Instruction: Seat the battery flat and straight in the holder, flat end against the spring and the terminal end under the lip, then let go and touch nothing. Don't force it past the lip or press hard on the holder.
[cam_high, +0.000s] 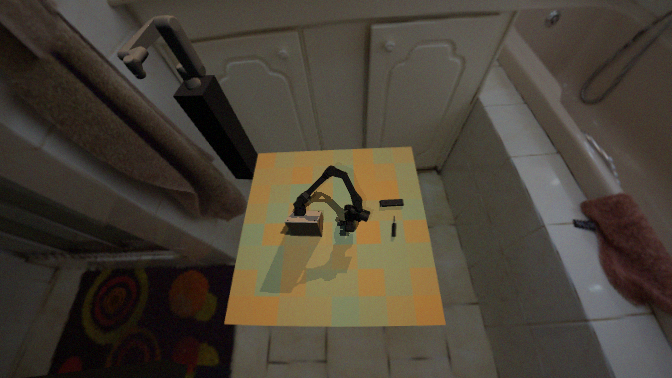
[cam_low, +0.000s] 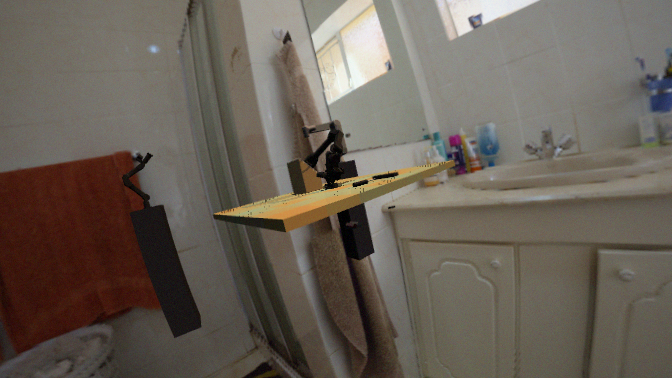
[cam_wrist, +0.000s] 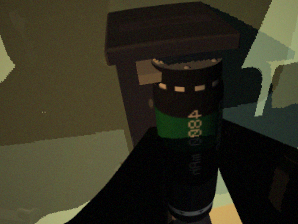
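My gripper tip is 10 mm below the battery. Round my gripper tip: flat black block 310 mm ahead, 180 mm to the left.
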